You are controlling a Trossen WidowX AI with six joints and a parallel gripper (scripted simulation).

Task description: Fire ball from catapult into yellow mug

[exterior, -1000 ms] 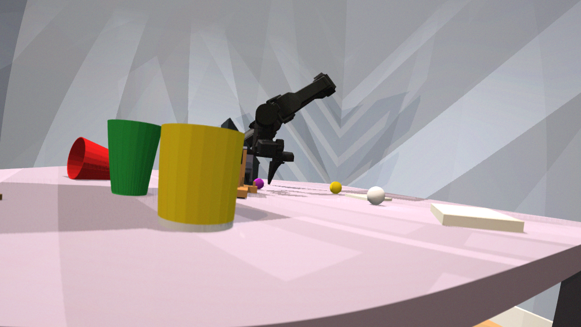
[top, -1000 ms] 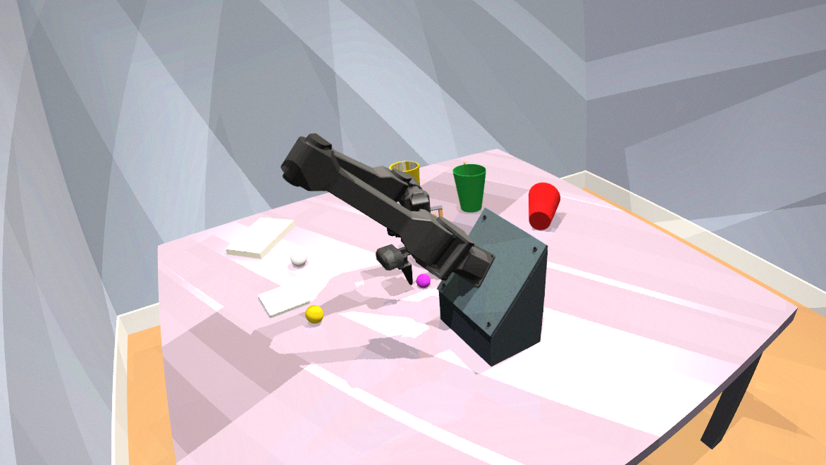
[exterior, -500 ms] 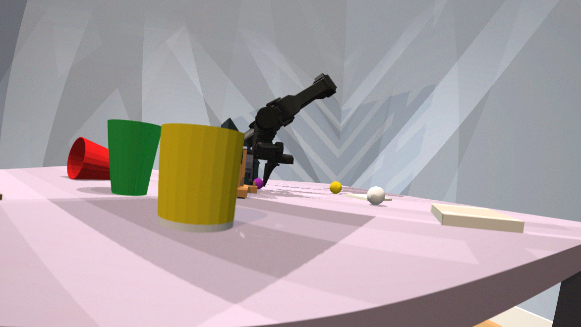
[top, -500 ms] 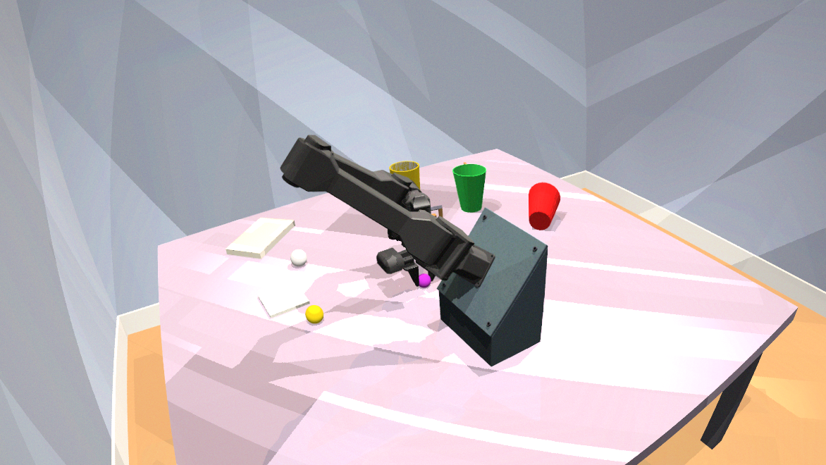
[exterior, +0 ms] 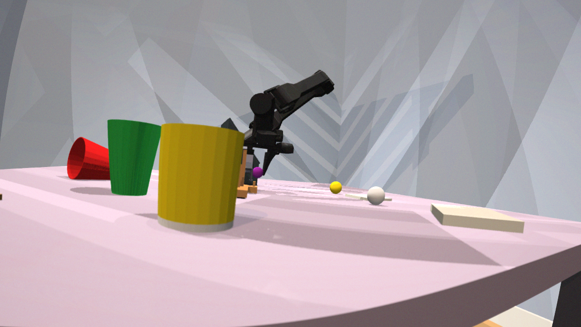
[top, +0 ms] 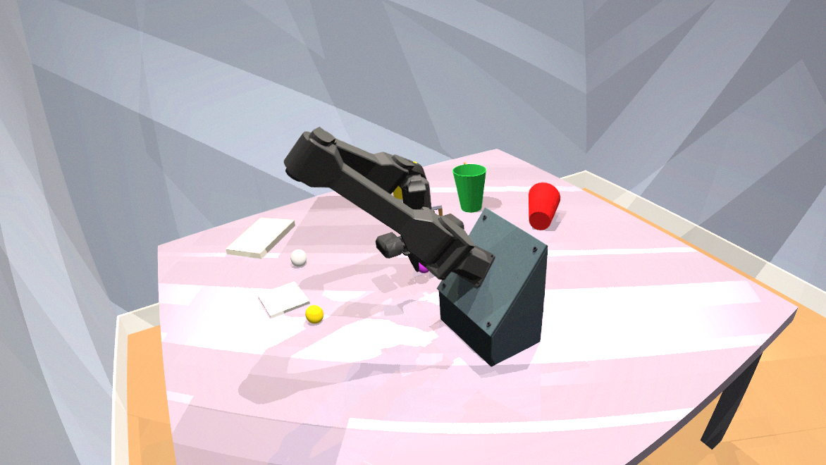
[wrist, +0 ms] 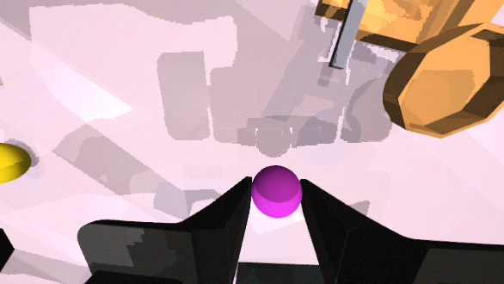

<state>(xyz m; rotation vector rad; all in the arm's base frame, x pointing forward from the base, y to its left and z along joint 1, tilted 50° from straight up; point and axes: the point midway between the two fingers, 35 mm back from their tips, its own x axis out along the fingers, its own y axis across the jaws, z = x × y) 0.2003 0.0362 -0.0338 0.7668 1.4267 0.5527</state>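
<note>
Right now my gripper tip is 120 mm short of the wooden catapult, 80 mm to the left of it and 10 mm below it. From my gripper tip the other things lie so: magenta ball: 10 mm above; yellow ball: 260 mm to the left, 20 mm below, 20 mm ahead; thin white tile: 300 mm to the left, 150 mm ahead, 40 mm below.
</note>
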